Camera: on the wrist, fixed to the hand. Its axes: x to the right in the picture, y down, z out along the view.
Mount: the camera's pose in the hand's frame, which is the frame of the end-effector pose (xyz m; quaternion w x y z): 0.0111 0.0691 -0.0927 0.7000 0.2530 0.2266 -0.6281
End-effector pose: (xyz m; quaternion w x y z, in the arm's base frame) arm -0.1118 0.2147 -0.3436 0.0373 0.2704 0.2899 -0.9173
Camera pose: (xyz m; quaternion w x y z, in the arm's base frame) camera -0.0617 0.2096 -0.4483 0.6842 -0.2245 -0.1492 0.6777
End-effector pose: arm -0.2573 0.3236 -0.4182 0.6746 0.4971 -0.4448 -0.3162
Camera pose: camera -0.1691 0.3712 -0.3595 0.2487 0.8697 0.0737 -0.4199
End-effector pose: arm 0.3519 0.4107 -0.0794 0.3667 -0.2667 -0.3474 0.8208
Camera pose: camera 0.3808 0.4203 -0.1915 0.9185 -0.0617 -0.1199 0.3717
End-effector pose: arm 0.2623 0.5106 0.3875 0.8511 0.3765 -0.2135 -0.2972
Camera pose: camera 0.3487 0.5881 0.3841 0.3622 0.6804 0.2047 -0.6033
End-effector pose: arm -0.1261 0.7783 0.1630 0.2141 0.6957 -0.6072 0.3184
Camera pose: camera -0.2102 0.8221 0.2301 0.3115 0.8505 0.1410 0.3997
